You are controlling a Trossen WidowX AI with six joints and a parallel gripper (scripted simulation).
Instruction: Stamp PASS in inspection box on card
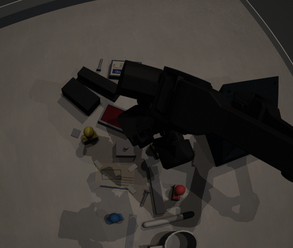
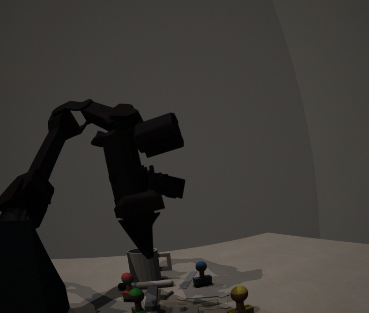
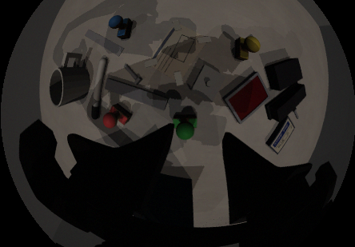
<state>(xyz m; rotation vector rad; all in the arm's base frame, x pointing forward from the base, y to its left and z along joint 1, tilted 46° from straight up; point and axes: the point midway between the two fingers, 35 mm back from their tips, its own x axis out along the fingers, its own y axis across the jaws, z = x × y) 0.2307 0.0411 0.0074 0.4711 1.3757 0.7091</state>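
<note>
Right now my gripper tip is 3 cm past the green-knobbed stamp and 10 cm above it. The rest, counted from my gripper tip: red stamp (6 cm behind, 12 cm to the left, 11 cm below); then red ink pad (5 cm ahead, 10 cm to the right, 12 cm below); then yellow stamp (13 cm ahead, 5 cm to the right, 10 cm below).
</note>
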